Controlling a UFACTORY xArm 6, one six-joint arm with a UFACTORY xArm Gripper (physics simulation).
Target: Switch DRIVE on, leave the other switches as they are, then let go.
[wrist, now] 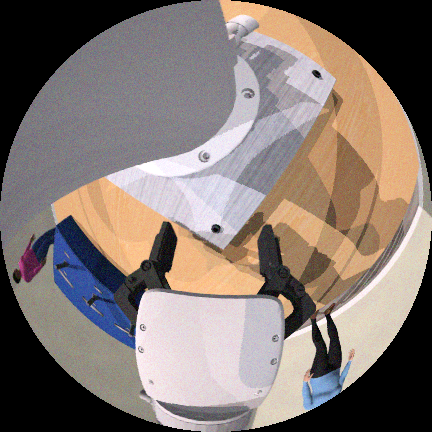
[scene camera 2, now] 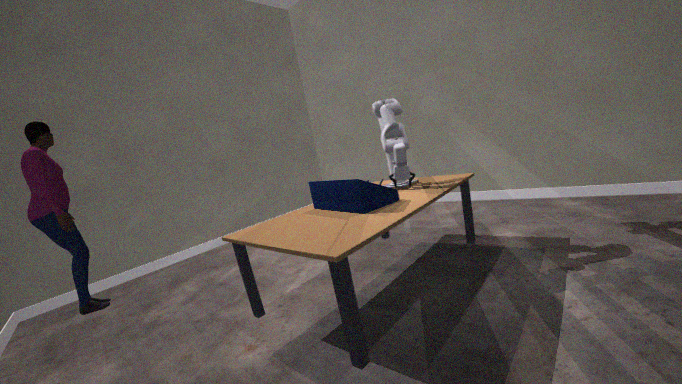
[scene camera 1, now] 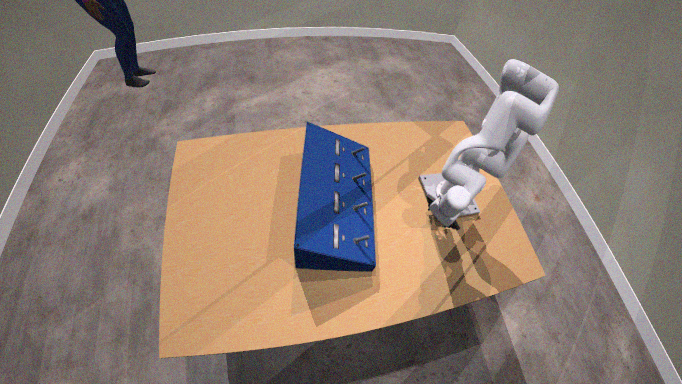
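Pixels of known places: gripper, fingertip midpoint: [wrist: 216,231] [scene camera 2: 403,186] [scene camera 1: 438,216]; arm's base, link origin: [wrist: 174,100] [scene camera 2: 398,183].
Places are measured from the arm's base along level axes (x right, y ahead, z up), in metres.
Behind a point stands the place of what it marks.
Note:
A blue sloped switch panel [scene camera 1: 315,200] {x -0.058, y 0.558, z 0.131 m} [scene camera 2: 345,196] {x -0.091, y 0.617, z 0.065 m} [wrist: 82,281] {x 0.101, y 0.386, z 0.065 m} stands on the table. In scene camera 1 it carries a row of several grey levers, among them one at the near end [scene camera 1: 361,240] {x -0.189, y 0.430, z 0.089 m} and one at the far end [scene camera 1: 358,152] {x 0.188, y 0.361, z 0.061 m}. Each has a pale plate beside it; no lettering is readable, so I cannot tell which is DRIVE. The levers appear to lean alike. My gripper [scene camera 1: 443,228] {x -0.089, y 0.084, z -0.005 m} [scene camera 2: 402,183] {x -0.089, y 0.084, z -0.005 m} [wrist: 216,231] {x -0.089, y 0.084, z -0.005 m} is open and empty, fingers wide apart, pointing down near the arm's base, well apart from the panel.
The arm's base plate [scene camera 1: 471,210] {x -0.084, y -0.074, z 0.001 m} [wrist: 290,145] {x -0.093, y -0.016, z 0.000 m} is bolted to the wooden table [scene camera 1: 225,225] {x -0.041, y 0.875, z -0.021 m} [scene camera 2: 295,230] {x -0.025, y 0.920, z -0.021 m} close to the fingers. A person in a pink top [scene camera 2: 45,182] [wrist: 31,265] stands beyond the table. Another person in light blue [wrist: 326,387] shows in the wrist view.

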